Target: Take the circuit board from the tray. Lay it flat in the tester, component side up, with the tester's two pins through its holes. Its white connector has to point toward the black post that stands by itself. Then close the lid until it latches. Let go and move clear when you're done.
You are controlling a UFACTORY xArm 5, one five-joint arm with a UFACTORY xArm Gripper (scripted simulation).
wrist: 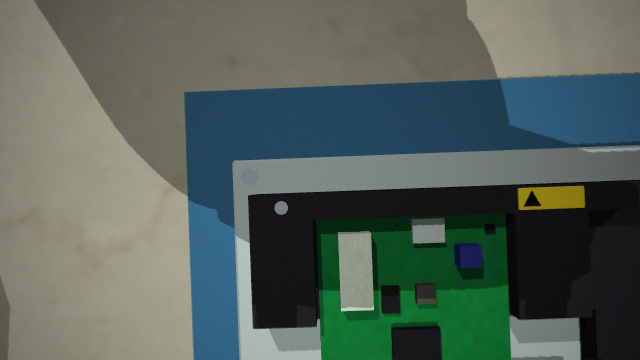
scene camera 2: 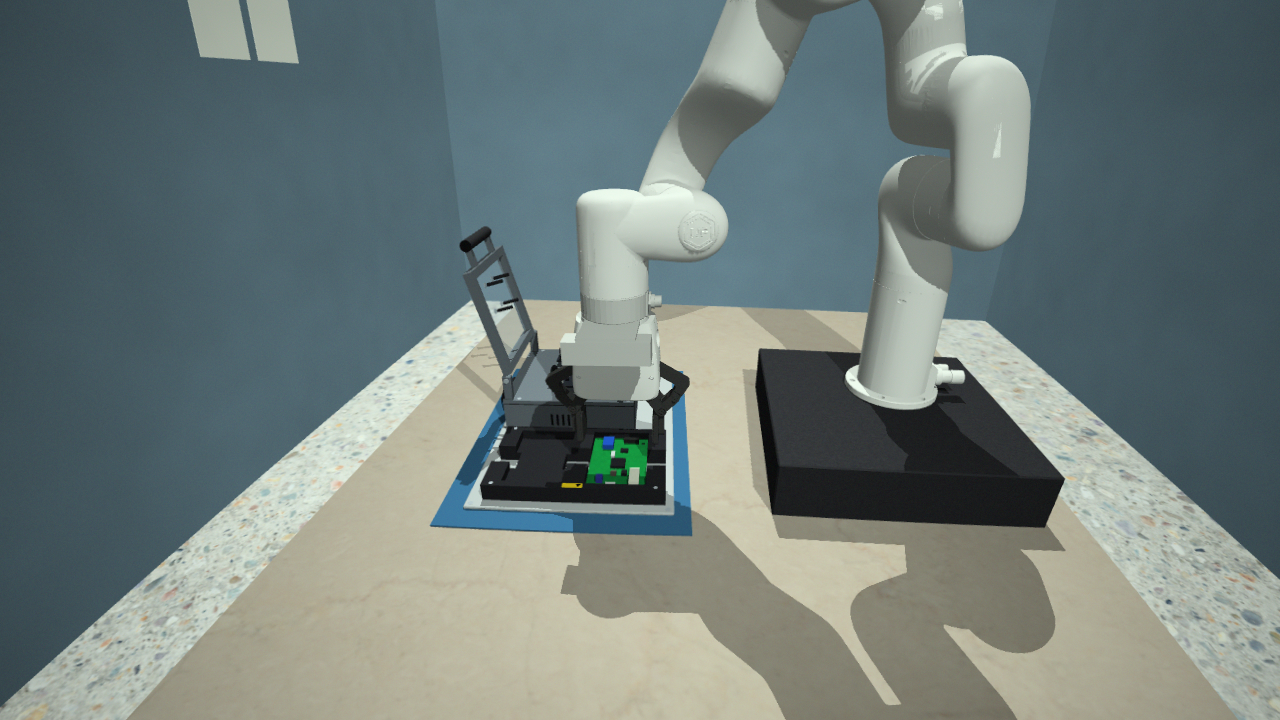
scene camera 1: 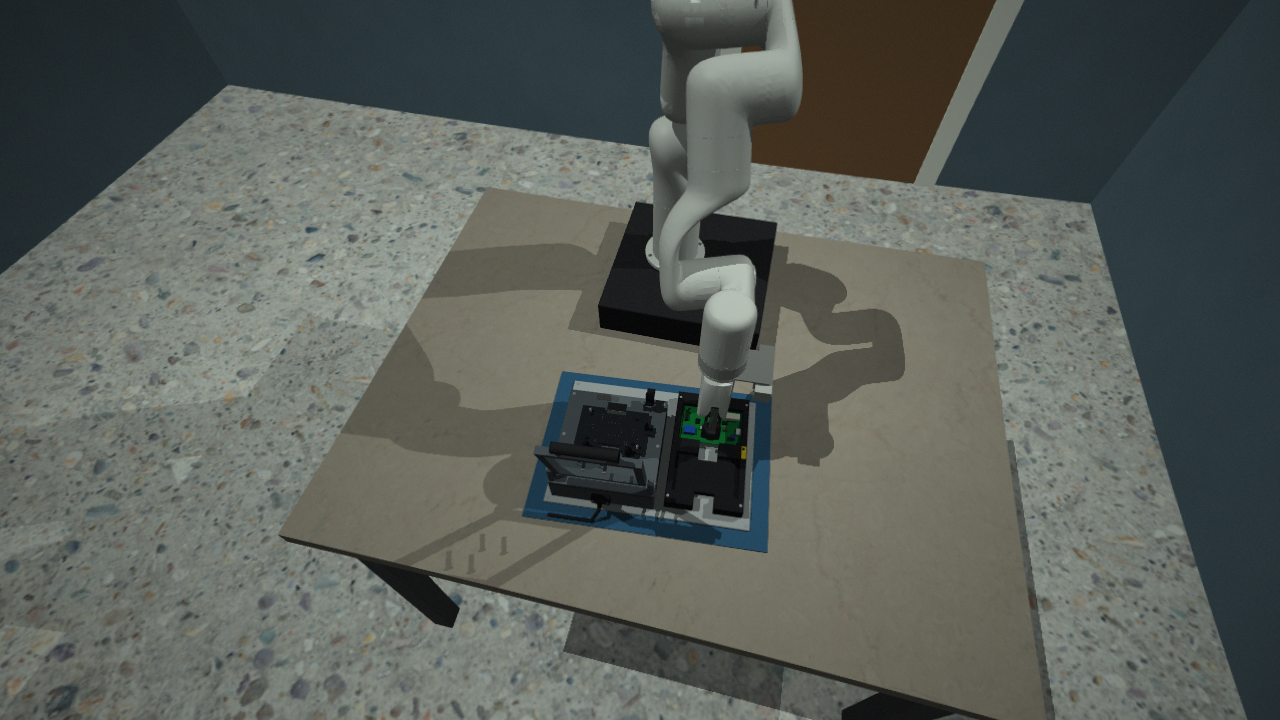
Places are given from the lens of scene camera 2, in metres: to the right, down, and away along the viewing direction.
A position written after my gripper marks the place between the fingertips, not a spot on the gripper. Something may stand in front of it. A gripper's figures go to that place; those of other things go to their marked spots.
my gripper [scene camera 2: 619,437]: -0.03, 0.10, 0.68
green circuit board [scene camera 2: 612,461]: -0.04, 0.13, 0.69
